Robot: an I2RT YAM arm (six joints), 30 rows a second.
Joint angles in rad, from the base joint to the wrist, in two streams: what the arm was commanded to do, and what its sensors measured. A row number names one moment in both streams.
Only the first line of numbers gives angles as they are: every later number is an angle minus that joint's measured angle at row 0.
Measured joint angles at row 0: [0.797, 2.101, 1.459, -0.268, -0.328, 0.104]
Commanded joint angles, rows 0 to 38: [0.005, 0.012, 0.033, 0.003, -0.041, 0.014]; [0.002, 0.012, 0.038, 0.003, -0.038, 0.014]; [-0.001, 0.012, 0.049, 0.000, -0.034, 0.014]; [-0.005, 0.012, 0.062, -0.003, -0.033, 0.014]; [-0.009, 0.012, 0.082, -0.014, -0.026, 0.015]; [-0.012, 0.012, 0.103, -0.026, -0.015, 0.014]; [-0.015, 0.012, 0.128, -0.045, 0.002, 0.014]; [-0.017, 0.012, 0.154, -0.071, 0.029, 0.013]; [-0.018, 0.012, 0.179, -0.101, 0.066, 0.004]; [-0.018, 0.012, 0.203, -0.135, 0.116, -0.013]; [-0.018, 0.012, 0.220, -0.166, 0.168, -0.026]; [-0.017, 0.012, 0.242, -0.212, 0.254, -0.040]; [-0.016, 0.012, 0.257, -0.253, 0.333, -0.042]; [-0.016, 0.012, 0.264, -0.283, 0.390, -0.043]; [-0.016, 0.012, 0.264, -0.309, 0.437, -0.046]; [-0.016, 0.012, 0.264, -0.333, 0.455, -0.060]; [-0.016, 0.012, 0.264, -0.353, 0.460, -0.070]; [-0.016, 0.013, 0.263, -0.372, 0.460, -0.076]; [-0.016, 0.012, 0.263, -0.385, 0.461, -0.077]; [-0.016, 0.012, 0.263, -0.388, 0.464, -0.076]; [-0.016, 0.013, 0.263, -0.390, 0.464, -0.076]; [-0.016, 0.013, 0.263, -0.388, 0.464, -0.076]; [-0.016, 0.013, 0.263, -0.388, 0.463, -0.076]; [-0.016, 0.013, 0.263, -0.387, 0.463, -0.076]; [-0.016, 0.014, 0.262, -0.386, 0.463, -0.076]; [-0.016, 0.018, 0.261, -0.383, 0.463, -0.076]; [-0.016, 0.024, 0.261, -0.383, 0.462, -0.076]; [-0.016, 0.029, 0.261, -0.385, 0.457, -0.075]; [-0.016, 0.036, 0.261, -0.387, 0.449, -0.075]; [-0.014, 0.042, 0.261, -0.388, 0.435, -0.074]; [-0.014, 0.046, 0.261, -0.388, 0.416, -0.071]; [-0.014, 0.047, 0.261, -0.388, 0.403, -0.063]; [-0.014, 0.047, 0.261, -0.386, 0.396, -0.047]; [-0.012, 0.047, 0.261, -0.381, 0.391, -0.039]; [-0.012, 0.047, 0.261, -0.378, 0.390, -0.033]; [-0.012, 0.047, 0.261, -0.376, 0.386, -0.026]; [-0.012, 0.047, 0.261, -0.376, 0.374, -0.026]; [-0.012, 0.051, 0.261, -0.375, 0.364, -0.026]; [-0.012, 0.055, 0.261, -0.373, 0.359, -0.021]
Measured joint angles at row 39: [-0.013, 0.043, 0.248, -0.377, 0.390, -0.047]
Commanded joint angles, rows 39 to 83: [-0.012, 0.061, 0.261, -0.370, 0.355, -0.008]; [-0.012, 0.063, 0.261, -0.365, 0.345, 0.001]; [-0.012, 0.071, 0.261, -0.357, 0.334, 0.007]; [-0.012, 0.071, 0.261, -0.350, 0.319, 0.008]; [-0.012, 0.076, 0.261, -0.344, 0.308, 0.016]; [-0.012, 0.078, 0.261, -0.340, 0.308, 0.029]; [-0.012, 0.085, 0.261, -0.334, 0.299, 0.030]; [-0.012, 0.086, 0.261, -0.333, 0.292, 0.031]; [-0.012, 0.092, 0.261, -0.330, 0.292, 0.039]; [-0.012, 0.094, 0.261, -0.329, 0.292, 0.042]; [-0.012, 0.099, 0.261, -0.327, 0.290, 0.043]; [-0.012, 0.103, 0.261, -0.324, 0.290, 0.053]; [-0.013, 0.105, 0.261, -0.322, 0.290, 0.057]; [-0.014, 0.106, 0.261, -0.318, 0.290, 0.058]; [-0.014, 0.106, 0.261, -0.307, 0.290, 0.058]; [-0.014, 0.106, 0.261, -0.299, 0.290, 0.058]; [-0.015, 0.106, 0.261, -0.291, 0.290, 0.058]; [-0.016, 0.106, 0.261, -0.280, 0.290, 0.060]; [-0.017, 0.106, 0.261, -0.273, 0.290, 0.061]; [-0.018, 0.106, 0.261, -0.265, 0.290, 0.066]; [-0.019, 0.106, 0.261, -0.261, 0.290, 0.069]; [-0.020, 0.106, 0.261, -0.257, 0.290, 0.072]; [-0.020, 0.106, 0.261, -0.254, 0.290, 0.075]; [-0.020, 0.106, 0.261, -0.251, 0.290, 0.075]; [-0.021, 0.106, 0.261, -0.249, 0.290, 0.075]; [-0.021, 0.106, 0.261, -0.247, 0.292, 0.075]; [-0.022, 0.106, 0.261, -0.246, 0.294, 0.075]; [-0.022, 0.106, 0.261, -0.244, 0.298, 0.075]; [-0.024, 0.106, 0.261, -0.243, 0.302, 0.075]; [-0.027, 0.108, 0.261, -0.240, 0.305, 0.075]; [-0.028, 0.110, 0.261, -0.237, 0.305, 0.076]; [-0.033, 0.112, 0.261, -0.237, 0.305, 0.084]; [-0.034, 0.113, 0.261, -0.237, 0.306, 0.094]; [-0.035, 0.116, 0.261, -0.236, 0.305, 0.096]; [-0.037, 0.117, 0.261, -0.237, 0.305, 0.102]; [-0.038, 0.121, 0.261, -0.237, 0.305, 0.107]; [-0.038, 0.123, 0.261, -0.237, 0.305, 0.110]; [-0.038, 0.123, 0.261, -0.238, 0.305, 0.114]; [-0.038, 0.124, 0.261, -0.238, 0.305, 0.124]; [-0.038, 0.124, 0.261, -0.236, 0.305, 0.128]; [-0.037, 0.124, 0.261, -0.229, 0.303, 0.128]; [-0.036, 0.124, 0.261, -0.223, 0.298, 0.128]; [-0.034, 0.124, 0.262, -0.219, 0.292, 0.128]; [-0.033, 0.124, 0.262, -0.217, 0.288, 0.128]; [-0.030, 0.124, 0.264, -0.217, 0.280, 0.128]
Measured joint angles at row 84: [-0.030, 0.101, 0.248, -0.220, 0.297, 0.108]
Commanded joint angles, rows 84 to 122: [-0.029, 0.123, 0.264, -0.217, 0.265, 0.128]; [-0.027, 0.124, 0.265, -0.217, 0.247, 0.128]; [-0.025, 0.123, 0.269, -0.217, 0.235, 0.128]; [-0.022, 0.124, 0.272, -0.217, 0.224, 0.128]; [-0.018, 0.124, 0.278, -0.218, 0.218, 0.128]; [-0.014, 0.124, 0.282, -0.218, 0.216, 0.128]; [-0.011, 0.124, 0.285, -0.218, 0.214, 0.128]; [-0.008, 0.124, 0.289, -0.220, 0.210, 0.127]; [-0.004, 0.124, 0.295, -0.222, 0.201, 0.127]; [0.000, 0.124, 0.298, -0.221, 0.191, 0.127]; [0.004, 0.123, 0.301, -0.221, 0.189, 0.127]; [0.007, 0.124, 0.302, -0.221, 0.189, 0.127]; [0.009, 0.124, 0.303, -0.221, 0.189, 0.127]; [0.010, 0.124, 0.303, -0.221, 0.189, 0.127]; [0.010, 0.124, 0.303, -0.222, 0.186, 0.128]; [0.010, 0.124, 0.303, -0.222, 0.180, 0.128]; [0.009, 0.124, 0.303, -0.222, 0.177, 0.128]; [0.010, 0.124, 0.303, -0.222, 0.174, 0.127]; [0.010, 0.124, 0.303, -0.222, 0.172, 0.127]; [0.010, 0.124, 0.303, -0.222, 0.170, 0.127]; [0.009, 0.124, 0.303, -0.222, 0.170, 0.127]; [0.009, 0.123, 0.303, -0.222, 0.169, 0.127]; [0.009, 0.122, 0.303, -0.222, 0.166, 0.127]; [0.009, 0.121, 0.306, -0.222, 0.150, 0.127]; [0.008, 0.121, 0.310, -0.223, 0.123, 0.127]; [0.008, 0.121, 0.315, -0.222, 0.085, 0.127]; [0.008, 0.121, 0.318, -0.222, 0.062, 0.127]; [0.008, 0.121, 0.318, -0.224, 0.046, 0.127]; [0.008, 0.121, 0.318, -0.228, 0.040, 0.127]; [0.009, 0.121, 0.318, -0.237, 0.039, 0.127]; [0.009, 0.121, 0.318, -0.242, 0.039, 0.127]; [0.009, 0.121, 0.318, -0.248, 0.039, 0.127]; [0.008, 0.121, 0.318, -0.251, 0.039, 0.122]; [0.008, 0.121, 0.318, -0.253, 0.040, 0.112]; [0.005, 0.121, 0.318, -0.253, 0.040, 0.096]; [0.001, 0.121, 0.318, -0.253, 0.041, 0.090]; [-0.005, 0.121, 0.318, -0.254, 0.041, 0.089]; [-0.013, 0.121, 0.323, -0.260, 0.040, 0.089]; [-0.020, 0.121, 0.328, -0.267, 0.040, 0.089]
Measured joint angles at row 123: [0.000, 0.111, 0.297, -0.258, 0.054, 0.106]
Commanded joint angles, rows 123 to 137: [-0.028, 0.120, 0.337, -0.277, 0.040, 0.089]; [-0.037, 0.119, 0.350, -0.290, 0.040, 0.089]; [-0.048, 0.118, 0.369, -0.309, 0.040, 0.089]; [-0.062, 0.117, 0.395, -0.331, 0.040, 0.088]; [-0.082, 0.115, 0.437, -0.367, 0.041, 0.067]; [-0.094, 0.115, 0.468, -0.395, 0.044, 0.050]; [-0.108, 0.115, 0.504, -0.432, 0.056, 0.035]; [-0.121, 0.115, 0.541, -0.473, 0.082, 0.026]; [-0.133, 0.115, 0.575, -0.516, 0.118, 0.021]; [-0.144, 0.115, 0.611, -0.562, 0.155, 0.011]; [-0.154, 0.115, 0.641, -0.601, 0.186, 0.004]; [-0.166, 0.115, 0.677, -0.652, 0.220, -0.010]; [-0.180, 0.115, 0.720, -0.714, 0.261, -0.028]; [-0.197, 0.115, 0.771, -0.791, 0.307, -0.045]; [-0.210, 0.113, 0.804, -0.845, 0.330, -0.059]
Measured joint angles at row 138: [-0.185, 0.116, 0.733, -0.789, 0.218, -0.001]
